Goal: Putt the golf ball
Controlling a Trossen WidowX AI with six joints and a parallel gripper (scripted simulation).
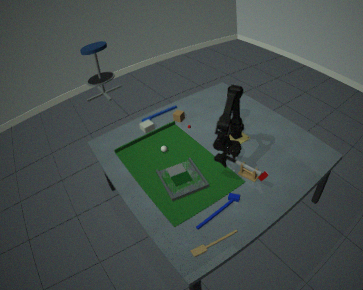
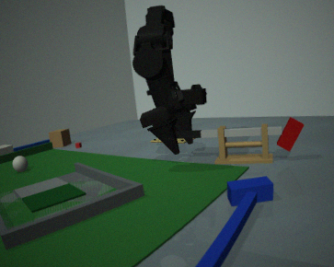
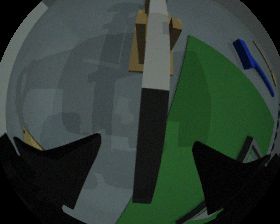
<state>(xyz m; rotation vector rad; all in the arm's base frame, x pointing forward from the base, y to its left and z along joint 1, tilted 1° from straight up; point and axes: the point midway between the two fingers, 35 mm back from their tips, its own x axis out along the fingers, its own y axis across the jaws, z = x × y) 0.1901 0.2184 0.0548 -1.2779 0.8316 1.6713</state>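
The small red cube is 5 cm ahead of my gripper tip, 47 cm to the right of it and 2 cm below it. Also, from my gripper tip: blue putter (21 cm ahead, 26 cm to the left, 2 cm below); white golf ball (29 cm ahead, 32 cm to the right); wooden stand (6 cm behind, 12 cm to the left).
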